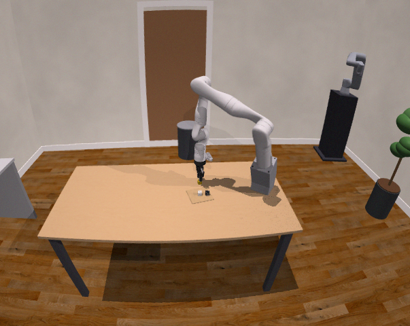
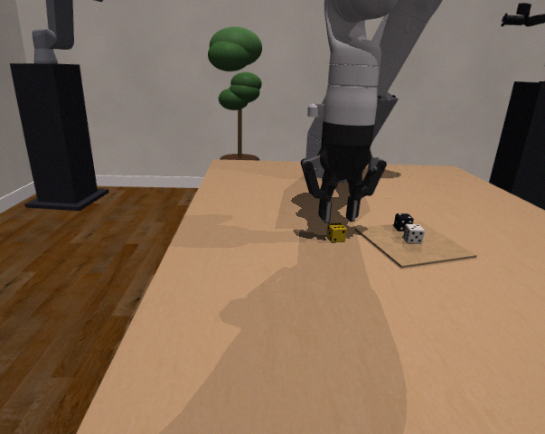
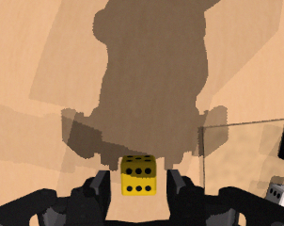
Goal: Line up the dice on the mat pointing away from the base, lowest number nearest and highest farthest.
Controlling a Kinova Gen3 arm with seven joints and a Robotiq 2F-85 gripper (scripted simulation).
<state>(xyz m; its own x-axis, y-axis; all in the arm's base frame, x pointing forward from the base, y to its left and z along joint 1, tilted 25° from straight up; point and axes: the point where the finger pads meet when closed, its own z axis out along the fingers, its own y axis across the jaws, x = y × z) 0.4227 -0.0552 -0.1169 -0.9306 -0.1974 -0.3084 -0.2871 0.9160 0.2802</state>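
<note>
Now: hand 4 cm above the yellow die. The rest, counted from my hand: white die 1 cm behind, 13 cm to the left, 3 cm below; then tan mat 1 cm behind, 13 cm to the left, 5 cm below; then black die 5 cm behind, 12 cm to the left, 3 cm below.
</note>
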